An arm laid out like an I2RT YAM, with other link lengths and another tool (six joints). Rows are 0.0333 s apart.
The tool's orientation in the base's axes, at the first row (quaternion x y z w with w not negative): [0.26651, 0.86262, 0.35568, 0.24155]
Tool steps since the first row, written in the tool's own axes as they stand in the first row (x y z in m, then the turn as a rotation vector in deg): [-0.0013, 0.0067, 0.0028, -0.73, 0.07, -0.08]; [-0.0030, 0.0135, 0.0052, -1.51, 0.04, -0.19]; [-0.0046, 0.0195, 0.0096, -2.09, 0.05, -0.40]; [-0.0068, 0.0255, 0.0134, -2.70, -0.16, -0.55]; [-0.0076, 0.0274, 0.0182, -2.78, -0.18, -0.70]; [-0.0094, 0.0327, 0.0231, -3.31, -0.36, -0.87]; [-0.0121, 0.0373, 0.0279, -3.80, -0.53, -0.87]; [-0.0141, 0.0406, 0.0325, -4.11, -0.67, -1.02]
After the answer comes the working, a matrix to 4 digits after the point.
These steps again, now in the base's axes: [0.0046, 0.0046, 0.0035, 0.51, -0.46, 0.27]; [0.0093, 0.0088, 0.0074, 1.02, -1.02, 0.49]; [0.0148, 0.0135, 0.0095, 1.32, -1.48, 0.76]; [0.0205, 0.0176, 0.0120, 1.62, -2.07, 0.84]; [0.0246, 0.0206, 0.0106, 1.58, -2.20, 0.94]; [0.0304, 0.0250, 0.0119, 1.82, -2.73, 1.03]; [0.0366, 0.0284, 0.0129, 2.14, -3.14, 1.02]; [0.0418, 0.0314, 0.0129, 2.24, -3.50, 1.08]
The tool's axes in the first row as the columns of a matrix, in the base's axes (rounded; the answer above uses it unrounded):
[-0.7413, 0.2880, 0.6063]
[0.6316, 0.6049, 0.4849]
[-0.2271, 0.7424, -0.6303]

